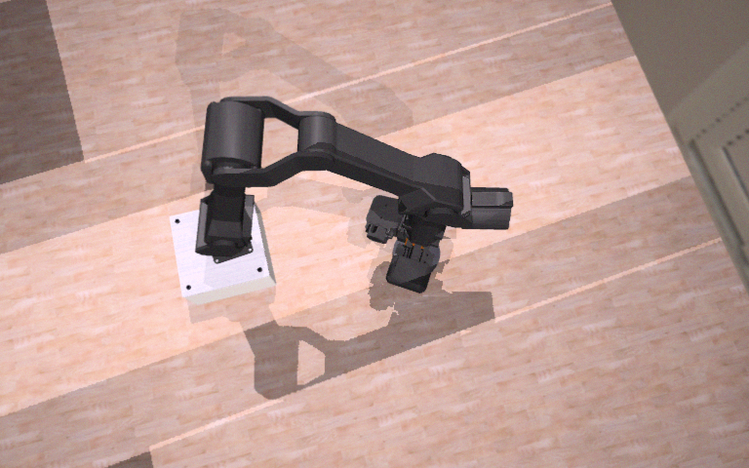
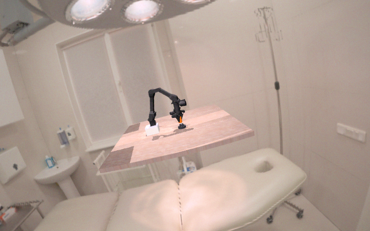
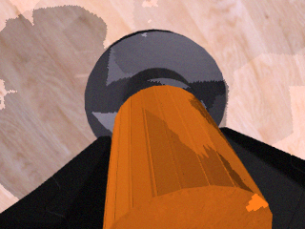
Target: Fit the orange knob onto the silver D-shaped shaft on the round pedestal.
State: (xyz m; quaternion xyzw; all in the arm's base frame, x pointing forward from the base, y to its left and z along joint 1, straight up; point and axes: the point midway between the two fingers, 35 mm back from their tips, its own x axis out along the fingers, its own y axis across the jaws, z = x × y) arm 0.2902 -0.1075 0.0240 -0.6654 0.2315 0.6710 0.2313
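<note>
The orange knob lies 3 cm above my gripper tip. From my gripper tip the other things lie so: round pedestal 4 cm below.
</note>
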